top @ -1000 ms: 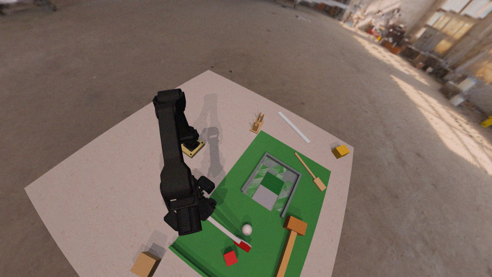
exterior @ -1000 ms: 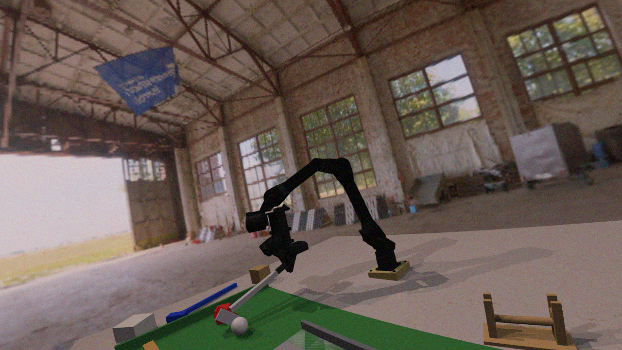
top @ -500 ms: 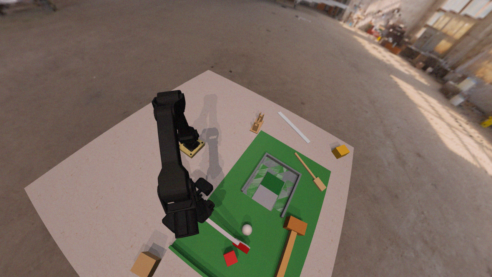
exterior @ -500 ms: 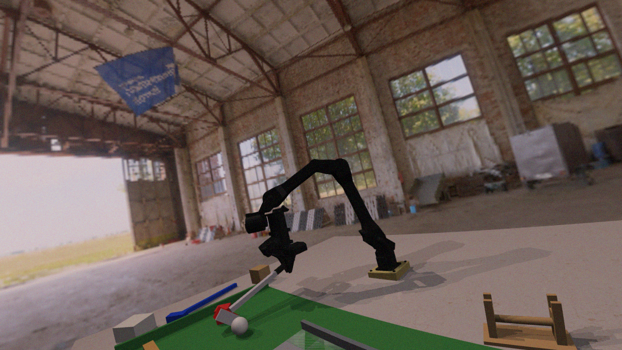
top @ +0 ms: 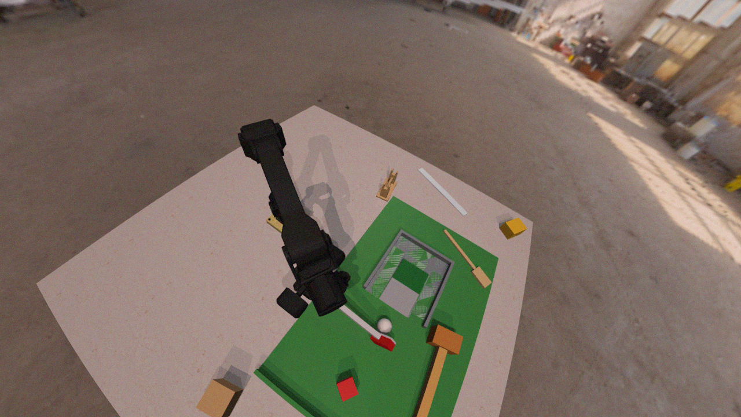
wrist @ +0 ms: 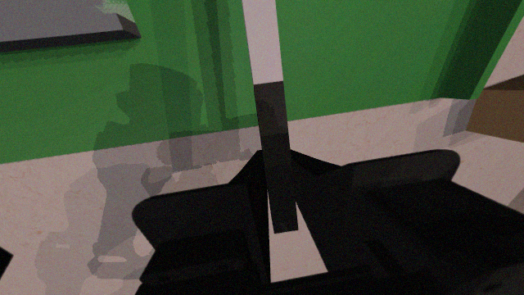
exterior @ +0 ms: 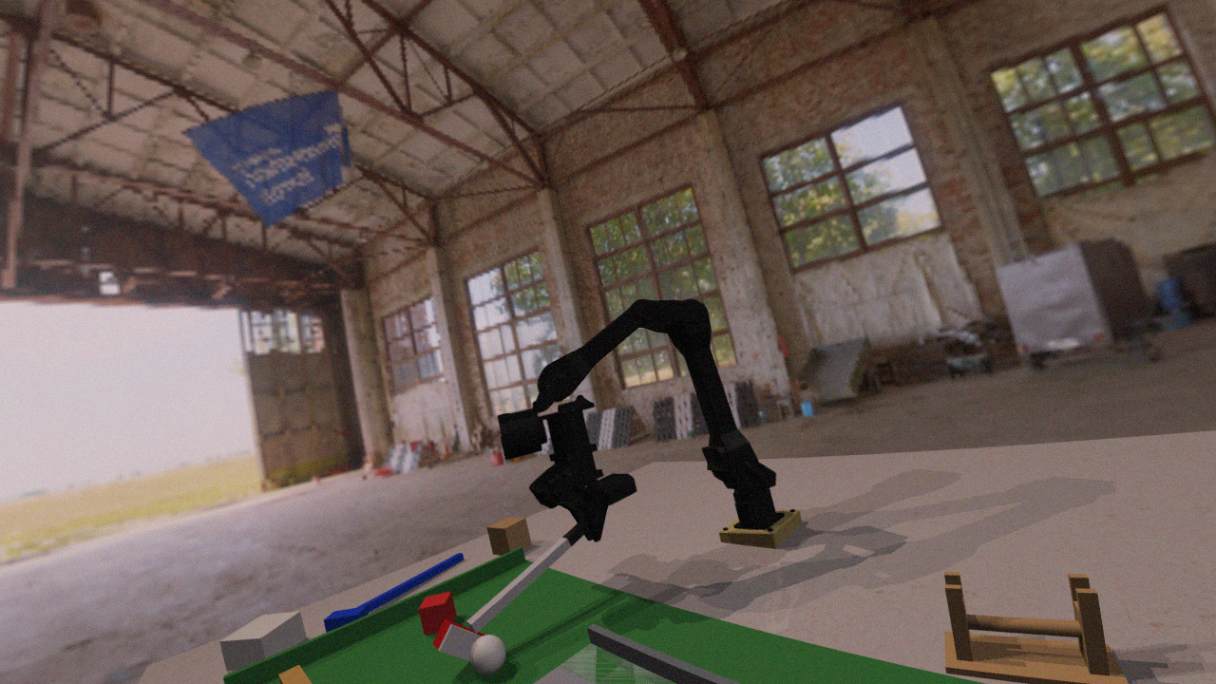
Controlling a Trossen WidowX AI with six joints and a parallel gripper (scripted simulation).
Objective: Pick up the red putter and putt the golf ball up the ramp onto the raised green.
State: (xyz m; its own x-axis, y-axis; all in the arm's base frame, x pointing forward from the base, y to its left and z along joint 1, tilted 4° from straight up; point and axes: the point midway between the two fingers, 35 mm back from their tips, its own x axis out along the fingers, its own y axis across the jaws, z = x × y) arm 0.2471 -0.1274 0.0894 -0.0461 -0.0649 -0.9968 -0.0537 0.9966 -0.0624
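My gripper tip is now 12 cm short of the red putter, 1 cm to the right of it and 1 cm above it. Round my gripper tip: white golf ball (21 cm ahead, 6 cm to the left, 5 cm below); green mat (24 cm ahead, 13 cm to the left, 7 cm below); red cube (22 cm ahead, 13 cm to the right, 5 cm below).
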